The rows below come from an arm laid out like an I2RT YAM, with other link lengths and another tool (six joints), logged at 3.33 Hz.
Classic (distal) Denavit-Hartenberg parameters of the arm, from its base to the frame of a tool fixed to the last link. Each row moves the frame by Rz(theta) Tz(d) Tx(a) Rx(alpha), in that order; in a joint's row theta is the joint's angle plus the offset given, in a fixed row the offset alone. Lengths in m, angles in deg.
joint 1: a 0.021, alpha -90, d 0.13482, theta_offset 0
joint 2: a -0.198, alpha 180, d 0, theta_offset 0
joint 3: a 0.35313, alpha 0, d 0, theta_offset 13.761
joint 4: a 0.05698, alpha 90, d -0.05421, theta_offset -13.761
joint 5: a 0, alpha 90, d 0.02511, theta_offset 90
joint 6: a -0.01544, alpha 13, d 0.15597, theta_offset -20.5
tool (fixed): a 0, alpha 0, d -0.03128, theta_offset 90
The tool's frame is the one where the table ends.
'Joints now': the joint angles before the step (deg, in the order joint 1, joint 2, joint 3, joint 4, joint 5, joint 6). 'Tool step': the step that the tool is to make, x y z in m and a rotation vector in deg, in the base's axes. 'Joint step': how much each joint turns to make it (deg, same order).
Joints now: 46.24 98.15 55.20 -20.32 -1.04 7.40
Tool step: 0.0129 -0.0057 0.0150 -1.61 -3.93 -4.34
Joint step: -0.24 -2.33 0.10 -0.92 5.39 1.81
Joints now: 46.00 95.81 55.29 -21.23 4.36 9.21
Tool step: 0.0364 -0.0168 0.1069 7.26 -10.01 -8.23
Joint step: -4.04 -16.63 -0.54 -4.12 3.78 2.51
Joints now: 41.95 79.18 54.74 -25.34 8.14 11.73
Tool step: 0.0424 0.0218 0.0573 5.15 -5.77 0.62
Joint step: -1.95 5.26 11.93 1.29 -1.86 -1.78
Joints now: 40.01 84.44 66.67 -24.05 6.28 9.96
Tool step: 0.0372 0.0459 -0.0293 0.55 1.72 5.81
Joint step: 0.00 18.45 14.61 3.06 -5.33 -2.78
